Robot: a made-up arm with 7 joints.
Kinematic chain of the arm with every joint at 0, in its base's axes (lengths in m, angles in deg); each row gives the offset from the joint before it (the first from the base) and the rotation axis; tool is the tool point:
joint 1: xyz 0 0 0.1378 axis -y
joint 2: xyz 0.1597 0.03 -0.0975 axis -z
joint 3: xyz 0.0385 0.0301 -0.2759 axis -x
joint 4: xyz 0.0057 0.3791 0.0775 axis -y
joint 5: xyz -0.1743 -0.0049 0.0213 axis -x
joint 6: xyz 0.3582 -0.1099 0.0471 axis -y
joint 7: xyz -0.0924 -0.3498 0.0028 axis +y
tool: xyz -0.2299 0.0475 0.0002
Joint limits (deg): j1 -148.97..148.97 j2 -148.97..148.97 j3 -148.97..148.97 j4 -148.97..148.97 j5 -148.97..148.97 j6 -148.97..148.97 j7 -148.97..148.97
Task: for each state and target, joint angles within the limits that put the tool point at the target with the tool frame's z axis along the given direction. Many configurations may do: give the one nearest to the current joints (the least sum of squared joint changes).
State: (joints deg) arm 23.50 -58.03 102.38 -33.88 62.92 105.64 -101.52
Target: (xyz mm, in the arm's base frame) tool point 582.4 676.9 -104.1 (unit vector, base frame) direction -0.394 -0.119 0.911
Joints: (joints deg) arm 50.01 -64.65 96.63 -26.47 61.10 103.24 -95.46
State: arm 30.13 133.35 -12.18 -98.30 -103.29 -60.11 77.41
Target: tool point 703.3 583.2 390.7 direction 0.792 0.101 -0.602
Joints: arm 50.06 82.90 8.80 -113.01 -144.36 -49.81 61.35
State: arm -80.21 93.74 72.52 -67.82 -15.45 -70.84 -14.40
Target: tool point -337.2 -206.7 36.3 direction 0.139 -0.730 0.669
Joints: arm -118.65 77.20 63.87 -91.49 -16.46 -67.90 -15.70
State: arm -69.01 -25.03 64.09 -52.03 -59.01 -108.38 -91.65
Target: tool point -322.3 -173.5 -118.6 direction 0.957 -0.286 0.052
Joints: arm -50.84 -21.55 93.47 -59.06 -82.89 -120.50 -79.14
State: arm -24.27 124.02 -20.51 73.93 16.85 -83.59 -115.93
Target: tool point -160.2 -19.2 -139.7 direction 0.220 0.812 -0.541
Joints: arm -46.69 120.28 -20.04 53.74 -1.32 -83.30 -132.21
